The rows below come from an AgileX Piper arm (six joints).
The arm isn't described. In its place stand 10 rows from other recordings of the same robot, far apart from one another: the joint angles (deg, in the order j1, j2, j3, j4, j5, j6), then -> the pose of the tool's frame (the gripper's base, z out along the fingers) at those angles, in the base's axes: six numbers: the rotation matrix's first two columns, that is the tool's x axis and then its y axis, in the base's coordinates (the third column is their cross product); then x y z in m.
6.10, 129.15, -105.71, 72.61, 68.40, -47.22 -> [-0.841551 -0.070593 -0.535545 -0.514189 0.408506 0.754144 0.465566 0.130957 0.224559]
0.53, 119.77, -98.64, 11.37, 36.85, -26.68 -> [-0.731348 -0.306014 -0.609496 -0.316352 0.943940 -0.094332 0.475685 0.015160 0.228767]
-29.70, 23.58, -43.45, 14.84, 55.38, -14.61 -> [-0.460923 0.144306 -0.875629 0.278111 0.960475 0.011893 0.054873 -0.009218 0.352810]
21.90, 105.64, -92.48, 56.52, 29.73, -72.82 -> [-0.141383 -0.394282 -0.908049 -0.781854 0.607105 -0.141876 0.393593 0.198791 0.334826]
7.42, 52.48, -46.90, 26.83, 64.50, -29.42 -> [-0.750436 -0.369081 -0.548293 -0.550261 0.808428 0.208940 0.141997 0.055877 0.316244]
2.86, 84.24, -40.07, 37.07, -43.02, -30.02 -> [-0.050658 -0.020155 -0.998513 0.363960 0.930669 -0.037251 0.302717 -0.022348 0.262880]
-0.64, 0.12, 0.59, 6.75, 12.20, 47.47 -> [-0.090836 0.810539 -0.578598 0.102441 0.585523 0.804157 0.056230 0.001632 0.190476]
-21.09, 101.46, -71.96, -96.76, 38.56, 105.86 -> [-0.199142 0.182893 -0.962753 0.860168 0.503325 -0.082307 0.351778 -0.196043 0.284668]
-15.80, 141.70, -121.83, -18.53, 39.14, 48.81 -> [-0.415194 0.690320 -0.592513 0.747264 0.630254 0.210658 0.522116 -0.166716 0.153849]
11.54, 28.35, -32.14, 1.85, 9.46, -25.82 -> [0.073018 -0.400135 -0.913543 -0.192161 0.893180 -0.406575 0.103023 0.021528 0.350052]
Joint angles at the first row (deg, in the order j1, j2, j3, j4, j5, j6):
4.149, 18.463, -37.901, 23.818, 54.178, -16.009
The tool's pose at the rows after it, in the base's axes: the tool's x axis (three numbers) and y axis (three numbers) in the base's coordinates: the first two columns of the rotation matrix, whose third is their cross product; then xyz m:
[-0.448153 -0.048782 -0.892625 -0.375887 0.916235 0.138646 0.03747 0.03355 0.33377]
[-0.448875 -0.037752 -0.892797 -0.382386 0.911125 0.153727 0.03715 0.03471 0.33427]
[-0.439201 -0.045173 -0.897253 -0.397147 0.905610 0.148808 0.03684 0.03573 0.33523]
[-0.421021 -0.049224 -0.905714 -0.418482 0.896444 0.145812 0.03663 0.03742 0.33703]
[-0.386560 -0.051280 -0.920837 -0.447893 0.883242 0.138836 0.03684 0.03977 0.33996]
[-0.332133 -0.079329 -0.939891 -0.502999 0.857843 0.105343 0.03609 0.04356 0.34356]
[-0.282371 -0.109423 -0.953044 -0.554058 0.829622 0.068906 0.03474 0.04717 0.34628]
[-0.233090 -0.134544 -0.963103 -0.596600 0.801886 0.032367 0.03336 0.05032 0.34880]
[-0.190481 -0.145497 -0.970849 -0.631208 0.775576 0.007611 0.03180 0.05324 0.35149]
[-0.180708 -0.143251 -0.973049 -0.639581 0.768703 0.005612 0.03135 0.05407 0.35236]
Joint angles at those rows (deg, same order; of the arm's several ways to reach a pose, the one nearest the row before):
4.151, 18.464, -37.902, 24.630, 54.177, -16.008
4.148, 18.462, -37.901, 25.642, 54.179, -16.009
4.145, 18.462, -37.968, 26.580, 54.078, -17.177
4.153, 18.462, -38.019, 28.258, 53.582, -18.851
4.143, 18.463, -37.984, 30.910, 52.337, -21.550
4.143, 18.463, -37.984, 34.997, 51.489, -27.091
4.153, 18.462, -37.983, 38.788, 51.365, -32.483
4.156, 18.462, -37.983, 42.225, 51.363, -37.459
4.151, 18.463, -38.029, 45.525, 51.473, -41.499
4.145, 18.464, -38.041, 46.523, 51.477, -42.372

